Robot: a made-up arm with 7 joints. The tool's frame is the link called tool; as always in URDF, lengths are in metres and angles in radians.
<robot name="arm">
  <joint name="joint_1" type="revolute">
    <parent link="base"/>
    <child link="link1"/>
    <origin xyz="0 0 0.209" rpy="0 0 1.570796"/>
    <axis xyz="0 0 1"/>
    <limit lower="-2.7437" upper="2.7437"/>
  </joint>
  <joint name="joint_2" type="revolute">
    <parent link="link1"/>
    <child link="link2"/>
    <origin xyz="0 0 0" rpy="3.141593 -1.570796 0"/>
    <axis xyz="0 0 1"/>
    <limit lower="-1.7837" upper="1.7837"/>
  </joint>
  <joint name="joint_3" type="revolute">
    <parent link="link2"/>
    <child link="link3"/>
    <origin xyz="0.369 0 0" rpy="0 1.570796 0"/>
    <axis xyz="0 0 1"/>
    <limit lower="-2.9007" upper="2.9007"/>
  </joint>
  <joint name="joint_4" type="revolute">
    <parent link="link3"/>
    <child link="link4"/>
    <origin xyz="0 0.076 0" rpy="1.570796 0 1.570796"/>
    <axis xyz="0 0 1"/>
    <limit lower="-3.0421" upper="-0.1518"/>
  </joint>
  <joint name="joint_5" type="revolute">
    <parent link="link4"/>
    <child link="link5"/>
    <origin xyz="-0.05 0.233 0" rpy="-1.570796 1.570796 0"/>
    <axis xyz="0 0 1"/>
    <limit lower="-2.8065" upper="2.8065"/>
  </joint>
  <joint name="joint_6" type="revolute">
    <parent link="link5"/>
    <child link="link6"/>
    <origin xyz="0 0 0" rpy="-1.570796 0 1.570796"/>
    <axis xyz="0 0 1"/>
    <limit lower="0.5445" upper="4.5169"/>
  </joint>
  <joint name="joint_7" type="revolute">
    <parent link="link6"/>
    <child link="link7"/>
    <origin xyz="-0.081 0 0" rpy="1.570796 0 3.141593"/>
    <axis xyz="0 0 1"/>
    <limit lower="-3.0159" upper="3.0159"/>
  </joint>
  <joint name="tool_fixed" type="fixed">
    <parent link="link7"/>
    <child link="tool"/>
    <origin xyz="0 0 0" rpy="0 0 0"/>
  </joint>
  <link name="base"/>
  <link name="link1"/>
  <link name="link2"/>
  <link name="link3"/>
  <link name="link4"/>
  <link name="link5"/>
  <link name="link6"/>
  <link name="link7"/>
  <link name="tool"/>
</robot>
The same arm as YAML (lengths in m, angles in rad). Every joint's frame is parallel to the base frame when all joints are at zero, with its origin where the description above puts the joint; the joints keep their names.
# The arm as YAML. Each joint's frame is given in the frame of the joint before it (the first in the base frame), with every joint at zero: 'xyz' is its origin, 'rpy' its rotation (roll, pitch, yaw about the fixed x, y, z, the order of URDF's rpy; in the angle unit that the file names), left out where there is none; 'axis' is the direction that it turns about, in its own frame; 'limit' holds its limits. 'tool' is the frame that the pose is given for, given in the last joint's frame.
units:
  length: m
  angle: rad
joints:
  - name: joint_1
    type: revolute
    origin:
      xyz: [0.0, 0.0, 0.209]
    axis: [0.0, 0.0, 1.0]
    limit:
      lower: -2.7437
      upper: 2.7437
  - name: joint_2
    type: revolute
    origin:
      xyz: [0.0, 0.0, 0.0]
    axis: [0.0, 1.0, 0.0]
    limit:
      lower: -1.7837
      upper: 1.7837
  - name: joint_3
    type: revolute
    origin:
      xyz: [0.0, 0.0, 0.369]
    axis: [0.0, 0.0, 1.0]
    limit:
      lower: -2.9007
      upper: 2.9007
  - name: joint_4
    type: revolute
    origin:
      xyz: [0.076, 0.0, 0.0]
    axis: [0.0, -1.0, 0.0]
    limit:
      lower: -3.0421
      upper: -0.1518
  - name: joint_5
    type: revolute
    origin:
      xyz: [-0.05, 0.0, 0.233]
    axis: [0.0, 0.0, 1.0]
    limit:
      lower: -2.8065
      upper: 2.8065
  - name: joint_6
    type: revolute
    origin:
      xyz: [0.0, 0.0, 0.0]
    axis: [0.0, -1.0, 0.0]
    limit:
      lower: 0.5445
      upper: 4.5169
  - name: joint_7
    type: revolute
    origin:
      xyz: [0.081, 0.0, 0.0]
    axis: [0.0, 0.0, -1.0]
    limit:
      lower: -3.0159
      upper: 3.0159
tool:
  origin:
    xyz: [0.0, 0.0, 0.0]
    rpy: [3.1416, 0.0, 0.0]

